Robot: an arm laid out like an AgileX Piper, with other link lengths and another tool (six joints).
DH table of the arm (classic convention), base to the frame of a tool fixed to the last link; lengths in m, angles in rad. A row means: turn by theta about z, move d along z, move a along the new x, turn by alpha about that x. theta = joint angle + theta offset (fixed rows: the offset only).
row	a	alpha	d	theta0
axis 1	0	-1.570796	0.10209	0
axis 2	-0.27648	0	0	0.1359
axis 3	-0.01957	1.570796	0	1.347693
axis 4	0	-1.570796	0.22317	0
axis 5	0	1.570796	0	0
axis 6	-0.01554	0.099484	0.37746	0.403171
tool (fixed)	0	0	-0.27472	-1.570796
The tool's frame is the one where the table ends.
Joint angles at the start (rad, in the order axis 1, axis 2, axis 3, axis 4, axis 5, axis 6): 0.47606, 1.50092, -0.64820, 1.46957, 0.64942, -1.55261
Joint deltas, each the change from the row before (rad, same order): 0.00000, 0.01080, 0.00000, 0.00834, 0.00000, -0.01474; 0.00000, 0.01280, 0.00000, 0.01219, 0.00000, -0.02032; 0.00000, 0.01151, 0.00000, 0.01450, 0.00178, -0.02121; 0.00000, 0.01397, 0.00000, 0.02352, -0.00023, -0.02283
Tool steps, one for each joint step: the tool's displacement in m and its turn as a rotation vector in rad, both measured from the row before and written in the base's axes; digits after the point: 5 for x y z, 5 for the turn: 0.00096, 0.00063, -0.00236, -0.00252, 0.00087, 0.00299; 0.00116, 0.00077, -0.00270, -0.00210, -0.00046, 0.00357; 0.00100, 0.00078, -0.00217, 0.00078, -0.00091, 0.00360; 0.00186, 0.00088, -0.00245, 0.00356, 0.00200, -0.00351
